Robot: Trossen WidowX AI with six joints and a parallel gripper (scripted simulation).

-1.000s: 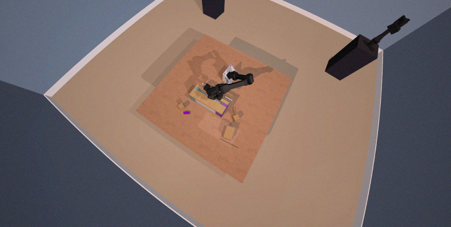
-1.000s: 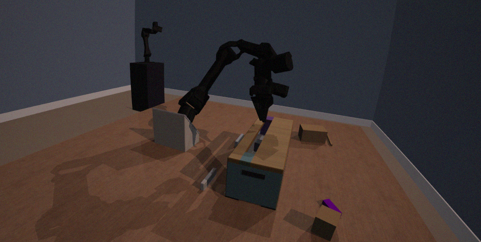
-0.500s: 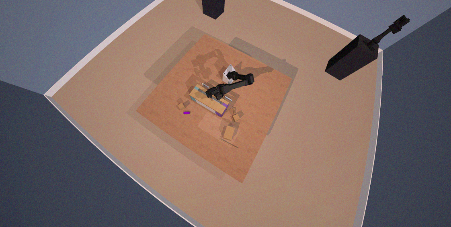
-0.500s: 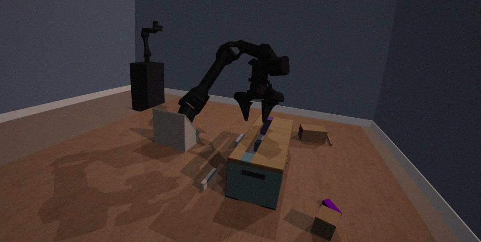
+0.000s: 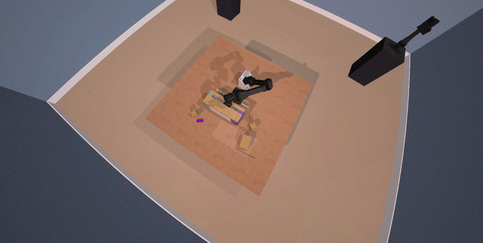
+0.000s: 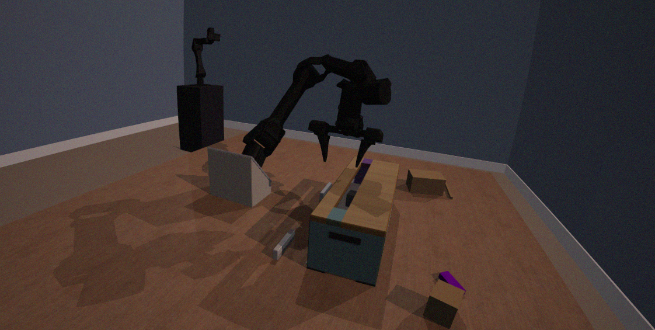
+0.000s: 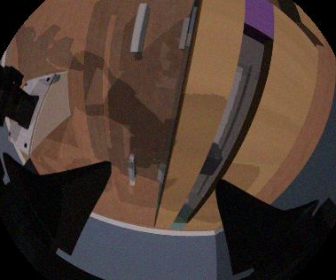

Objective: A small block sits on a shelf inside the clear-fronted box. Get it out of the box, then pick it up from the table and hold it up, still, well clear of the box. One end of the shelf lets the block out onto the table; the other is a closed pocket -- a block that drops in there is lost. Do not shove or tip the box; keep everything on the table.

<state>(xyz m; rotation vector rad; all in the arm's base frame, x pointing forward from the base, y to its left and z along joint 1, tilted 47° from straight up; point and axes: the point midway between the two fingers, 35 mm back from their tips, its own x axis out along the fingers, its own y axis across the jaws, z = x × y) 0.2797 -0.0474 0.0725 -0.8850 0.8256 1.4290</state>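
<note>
My gripper tip is 5 cm short of the dark block, 3 cm to the left of it and 7 cm above it. The rest, counted from my gripper tip: tan cube (28 cm ahead, 23 cm to the right, 13 cm below); then flat tan box (23 cm ahead, 33 cm to the left, 13 cm below).
</note>
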